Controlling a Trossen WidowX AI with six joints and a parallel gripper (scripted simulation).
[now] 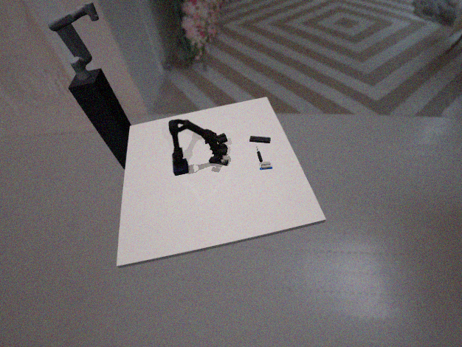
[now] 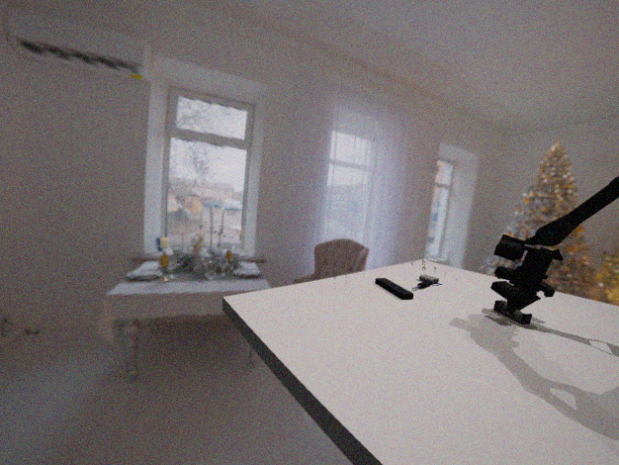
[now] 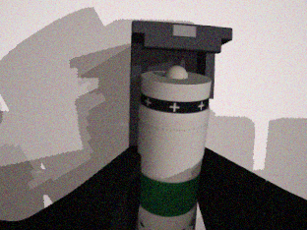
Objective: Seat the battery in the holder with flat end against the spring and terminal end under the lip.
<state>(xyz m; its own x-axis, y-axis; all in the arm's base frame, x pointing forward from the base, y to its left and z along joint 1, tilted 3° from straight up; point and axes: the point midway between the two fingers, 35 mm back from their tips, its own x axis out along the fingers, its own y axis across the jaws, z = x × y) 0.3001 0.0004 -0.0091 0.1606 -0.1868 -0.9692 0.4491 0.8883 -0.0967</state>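
Right now my gripper tip is 10 mm below the battery. Also, from my gripper tip: black bar: 320 mm ahead, 170 mm to the left; then screwdriver: 280 mm ahead, 30 mm to the left.
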